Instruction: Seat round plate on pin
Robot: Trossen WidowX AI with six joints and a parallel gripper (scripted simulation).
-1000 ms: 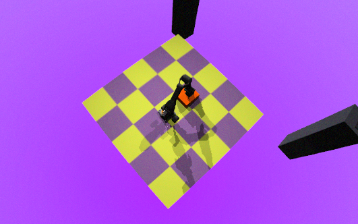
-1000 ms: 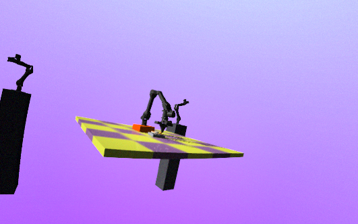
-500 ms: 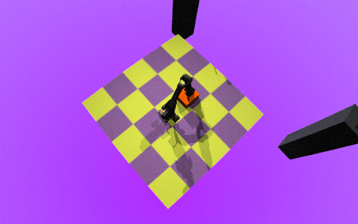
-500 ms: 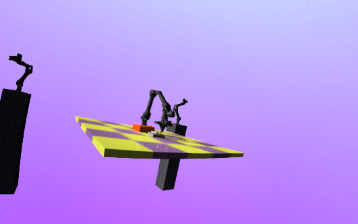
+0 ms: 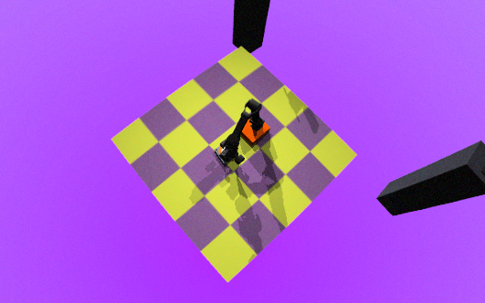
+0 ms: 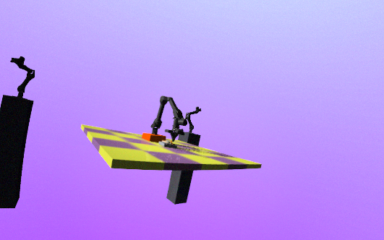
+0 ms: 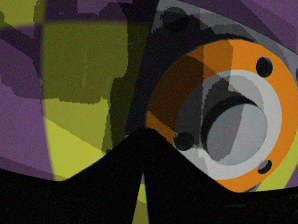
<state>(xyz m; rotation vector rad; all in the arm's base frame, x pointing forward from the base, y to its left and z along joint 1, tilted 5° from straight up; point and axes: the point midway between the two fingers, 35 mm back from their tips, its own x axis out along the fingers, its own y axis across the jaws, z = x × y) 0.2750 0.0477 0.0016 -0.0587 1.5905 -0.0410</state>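
Now: the grey base 50 mm to the right of my gripper tip and 20 mm below it.
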